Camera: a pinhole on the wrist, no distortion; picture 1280 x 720 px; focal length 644.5 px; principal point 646.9 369.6 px. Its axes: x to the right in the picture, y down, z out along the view. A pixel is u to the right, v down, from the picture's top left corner.
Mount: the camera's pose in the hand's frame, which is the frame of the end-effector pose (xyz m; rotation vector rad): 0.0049 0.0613 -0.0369 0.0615 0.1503 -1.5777
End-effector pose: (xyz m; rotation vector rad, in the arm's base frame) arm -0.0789 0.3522 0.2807 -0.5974 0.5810 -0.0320
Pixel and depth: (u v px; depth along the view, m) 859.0 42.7 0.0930
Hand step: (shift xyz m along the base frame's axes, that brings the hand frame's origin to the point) -0.0058 0.0508 0.0450
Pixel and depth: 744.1 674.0 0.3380
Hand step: 0.3059 0.0823 0.1161
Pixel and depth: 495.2 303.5 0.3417
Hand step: 0.1435 0.2449 0.1648
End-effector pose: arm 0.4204 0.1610 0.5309 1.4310 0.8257 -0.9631
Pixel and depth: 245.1 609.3 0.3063
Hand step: 0.2186 -0.3078 -0.0382
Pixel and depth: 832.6 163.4 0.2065
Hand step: -0.0592 -0.1581 0.0361
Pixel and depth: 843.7 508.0 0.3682
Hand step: -0.0779 -0.3022 -0.1339
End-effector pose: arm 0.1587 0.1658 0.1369 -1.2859 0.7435 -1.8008
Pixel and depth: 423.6 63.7 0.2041
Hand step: 0.2122 0.0104 -0.0672
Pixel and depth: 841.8 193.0 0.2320
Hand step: 0.1754 0.0568 0.0678
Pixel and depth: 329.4 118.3 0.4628
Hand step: 0.5232 -0.0007 -0.1100
